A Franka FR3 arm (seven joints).
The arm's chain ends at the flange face. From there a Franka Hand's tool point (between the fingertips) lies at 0.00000 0.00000 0.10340 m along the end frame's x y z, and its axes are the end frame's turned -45 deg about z.
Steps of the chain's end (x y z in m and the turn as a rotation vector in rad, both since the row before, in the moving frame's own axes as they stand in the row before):
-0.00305 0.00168 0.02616 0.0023 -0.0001 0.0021
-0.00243 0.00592 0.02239 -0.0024 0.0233 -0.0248
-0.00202 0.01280 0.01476 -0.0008 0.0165 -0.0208
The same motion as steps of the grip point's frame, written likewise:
-0.00318 -0.00114 0.02616 0.0017 0.0016 0.0021
-0.00435 0.00433 0.02236 -0.0182 0.0148 -0.0248
-0.00932 0.00888 0.01475 -0.0122 0.0111 -0.0208

